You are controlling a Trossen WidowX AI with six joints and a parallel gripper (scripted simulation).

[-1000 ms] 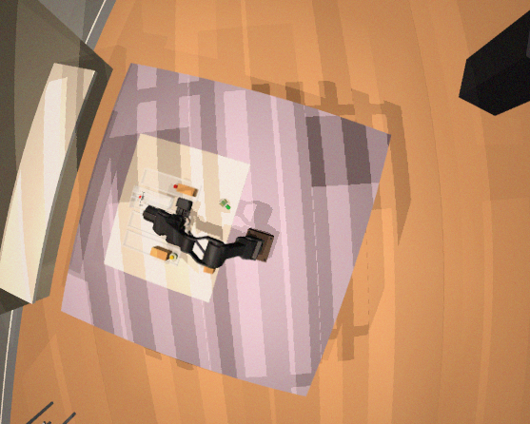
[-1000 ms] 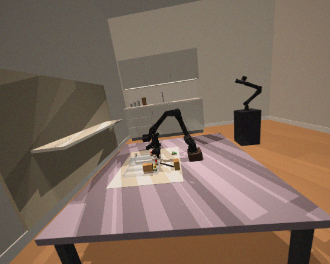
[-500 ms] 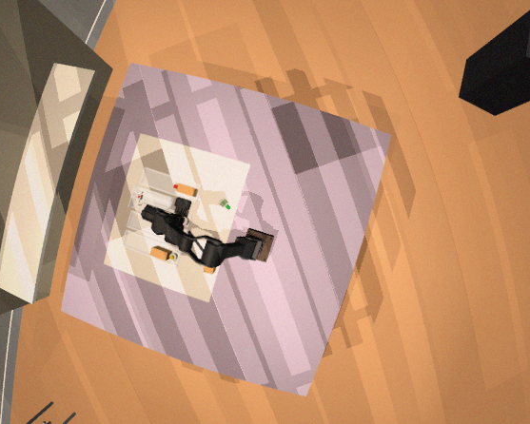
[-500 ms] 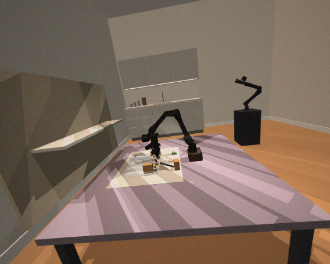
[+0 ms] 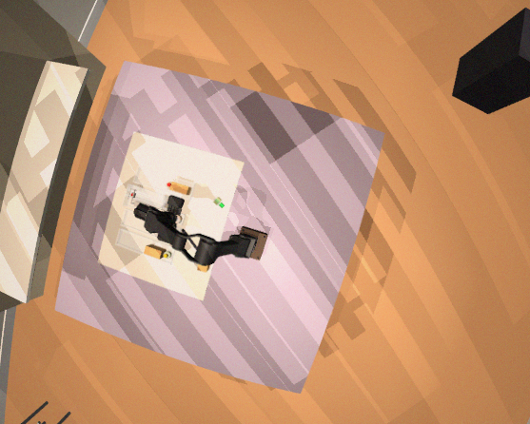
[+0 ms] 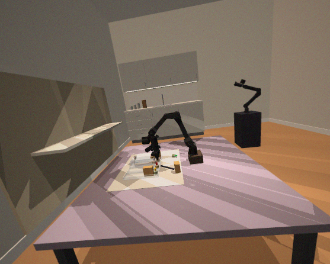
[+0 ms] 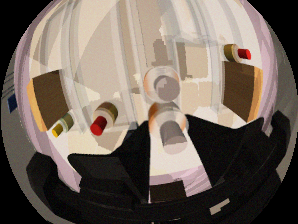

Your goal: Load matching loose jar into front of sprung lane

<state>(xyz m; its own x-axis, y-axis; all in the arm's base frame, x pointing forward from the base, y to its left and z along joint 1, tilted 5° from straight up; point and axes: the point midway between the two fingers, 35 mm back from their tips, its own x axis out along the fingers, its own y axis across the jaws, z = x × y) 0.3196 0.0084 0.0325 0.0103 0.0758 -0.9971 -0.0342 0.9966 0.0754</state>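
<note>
Right now the clear rack is 150 mm ahead of my gripper tip, 30 mm below it and 20 mm to the right of it.
</note>
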